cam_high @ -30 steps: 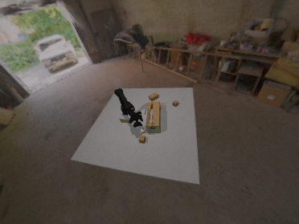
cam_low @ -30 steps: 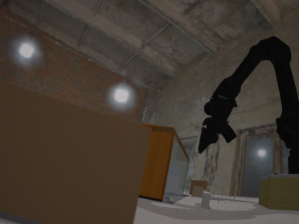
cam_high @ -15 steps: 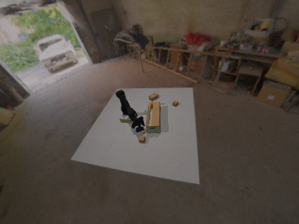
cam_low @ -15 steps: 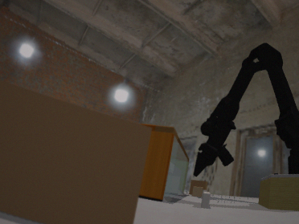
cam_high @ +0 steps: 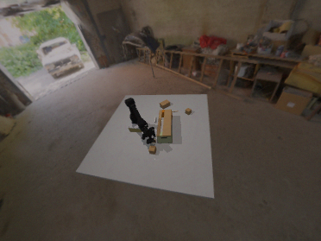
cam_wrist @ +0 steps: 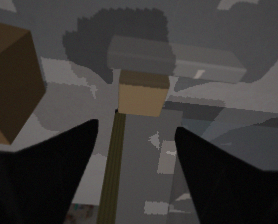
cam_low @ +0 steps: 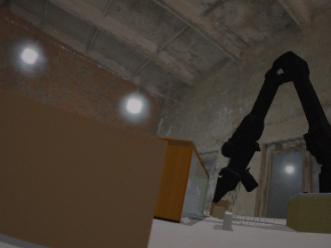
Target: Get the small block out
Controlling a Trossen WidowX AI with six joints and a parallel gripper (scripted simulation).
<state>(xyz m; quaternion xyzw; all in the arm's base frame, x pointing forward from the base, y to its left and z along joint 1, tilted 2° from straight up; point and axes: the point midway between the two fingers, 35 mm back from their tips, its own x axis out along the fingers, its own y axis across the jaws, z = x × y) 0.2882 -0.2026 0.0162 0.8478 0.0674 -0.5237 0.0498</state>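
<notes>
Now: the tan block 3 cm below my gripper tip and 2 cm behind it. Round my gripper tip: clear-fronted box: 18 cm to the left, 4 cm ahead, 2 cm above; big brown block: 59 cm to the left, 3 cm behind, 1 cm below; brown cube: 12 cm to the right, 2 cm below.
</notes>
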